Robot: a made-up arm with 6 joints. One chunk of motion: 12 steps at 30 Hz.
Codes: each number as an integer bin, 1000 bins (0 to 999) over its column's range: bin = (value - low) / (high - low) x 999, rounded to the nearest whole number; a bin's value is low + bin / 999 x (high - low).
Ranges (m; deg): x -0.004..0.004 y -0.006..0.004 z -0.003..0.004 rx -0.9..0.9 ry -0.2..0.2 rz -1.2..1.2
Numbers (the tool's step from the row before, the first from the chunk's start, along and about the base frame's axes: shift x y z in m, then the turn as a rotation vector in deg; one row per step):
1: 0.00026 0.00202 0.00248 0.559 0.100 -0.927
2: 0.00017 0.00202 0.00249 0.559 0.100 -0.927
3: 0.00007 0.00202 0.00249 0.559 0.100 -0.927
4: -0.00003 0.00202 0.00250 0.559 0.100 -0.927
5: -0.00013 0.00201 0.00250 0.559 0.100 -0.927
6: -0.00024 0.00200 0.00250 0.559 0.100 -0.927
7: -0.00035 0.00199 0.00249 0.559 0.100 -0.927
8: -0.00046 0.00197 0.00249 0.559 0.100 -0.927
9: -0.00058 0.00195 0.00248 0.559 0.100 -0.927
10: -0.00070 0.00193 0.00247 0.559 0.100 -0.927
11: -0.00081 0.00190 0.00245 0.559 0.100 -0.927
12: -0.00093 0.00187 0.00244 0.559 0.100 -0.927
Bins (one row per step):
1: 532 801 782 810 749 114
2: 521 801 784 810 749 114
3: 508 801 784 810 749 114
4: 496 801 785 810 749 114
5: 483 800 785 810 749 114
6: 470 799 785 810 749 114
7: 456 798 784 810 749 114
8: 442 796 784 810 749 114
9: 427 794 782 810 749 114
10: 412 792 781 810 749 114
11: 398 789 778 810 749 114
12: 383 786 776 810 749 114

